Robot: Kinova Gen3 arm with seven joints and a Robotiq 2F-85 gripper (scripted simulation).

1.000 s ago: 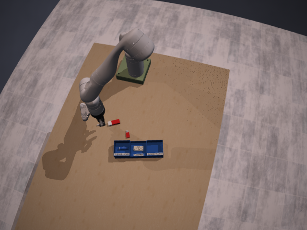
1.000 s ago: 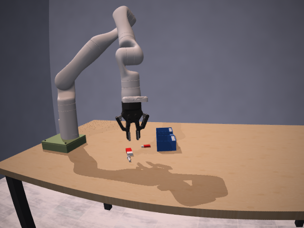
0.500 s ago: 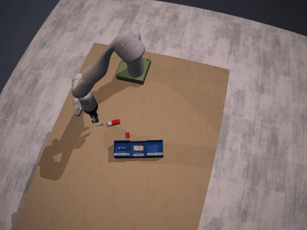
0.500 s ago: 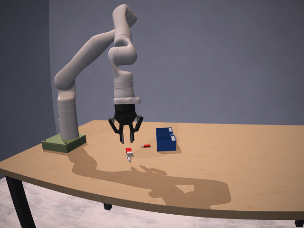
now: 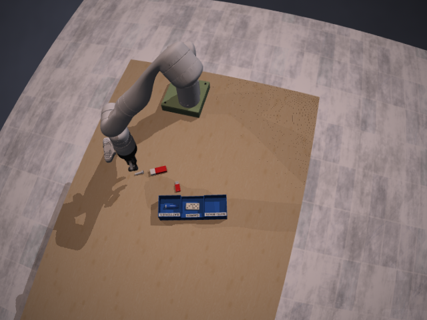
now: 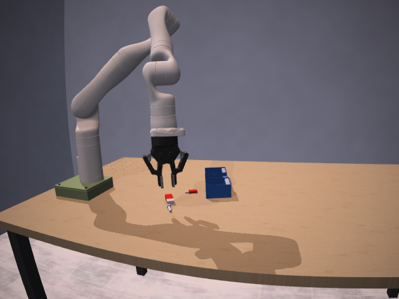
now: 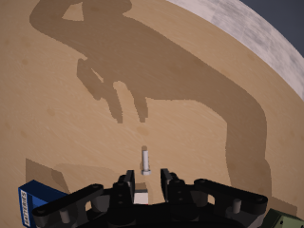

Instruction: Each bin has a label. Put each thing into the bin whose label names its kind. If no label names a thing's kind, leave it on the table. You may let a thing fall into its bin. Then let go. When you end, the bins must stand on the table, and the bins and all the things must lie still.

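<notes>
The grey bolt is 1 cm to the left of my hand and 9 cm below it. The rest, counted from my hand: blue battery: 7 cm ahead, 19 cm to the left, 8 cm below; white domino: 3 cm ahead, 26 cm to the left, 8 cm below; red object: 2 cm behind, 17 cm to the left, 9 cm below.
</notes>
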